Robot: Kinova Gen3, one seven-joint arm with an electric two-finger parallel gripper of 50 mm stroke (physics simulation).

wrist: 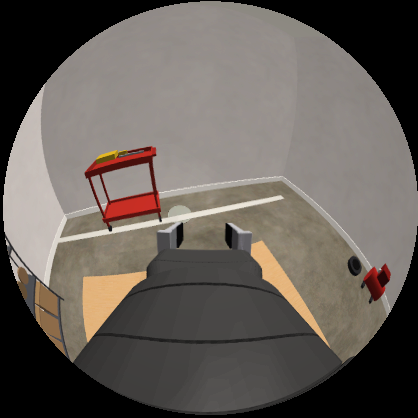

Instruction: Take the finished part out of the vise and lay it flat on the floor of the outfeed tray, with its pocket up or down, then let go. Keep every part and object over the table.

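Frame: origin at the arm's base, x back, y right, z up, level; millimetres.
Seen in the pictures: gripper, fingertip midpoint: [203, 231].
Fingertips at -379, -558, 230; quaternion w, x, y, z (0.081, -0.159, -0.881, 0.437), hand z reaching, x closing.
A point is followed by its place in that frame, as x, y, z.
My gripper [203, 231] @(-379, -558, 230) is open, its two fingers wide apart with nothing between them. It points out past the table's edge toward the floor and the far wall. The finished part, the vise and the outfeed tray do not show in the wrist view. The dark gripper body and arm hide much of the wooden table top [105, 300] @(-14, -642, -150), parts of which show at the left and right of the arm.
A red cart [132, 205] with yellow items on its top stands near the far wall at the left. A shelf rack with brown boxes shows at the lower left edge. A red machine [375, 284] and a black ring-shaped object stand on the floor at the right.
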